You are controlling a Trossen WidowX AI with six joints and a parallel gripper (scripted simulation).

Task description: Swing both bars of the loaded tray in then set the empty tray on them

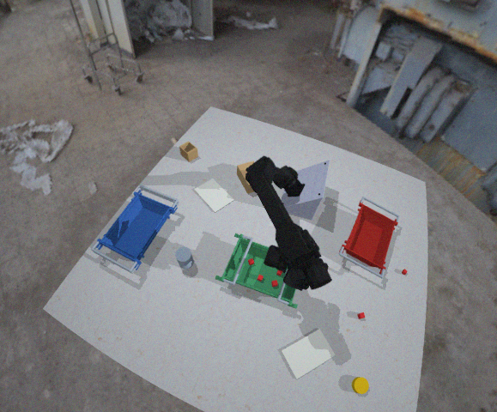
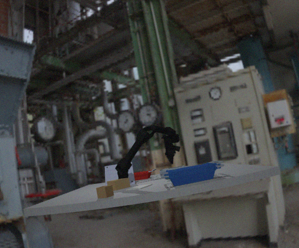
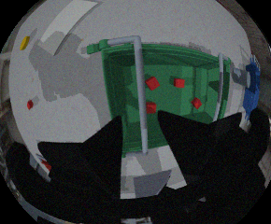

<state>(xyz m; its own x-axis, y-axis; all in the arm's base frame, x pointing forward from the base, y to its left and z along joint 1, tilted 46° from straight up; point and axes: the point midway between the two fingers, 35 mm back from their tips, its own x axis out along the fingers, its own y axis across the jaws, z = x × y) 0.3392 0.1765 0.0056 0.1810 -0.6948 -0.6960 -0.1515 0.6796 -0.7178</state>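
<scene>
Right now the red tray is 32 cm behind my gripper tip, 23 cm to the left of it and 5 cm below it. The rest, counted from my gripper tip: grey cylinder 11 cm ahead, 35 cm to the right, 6 cm below; yellow disc 21 cm ahead, 37 cm to the left, 8 cm below.
</scene>
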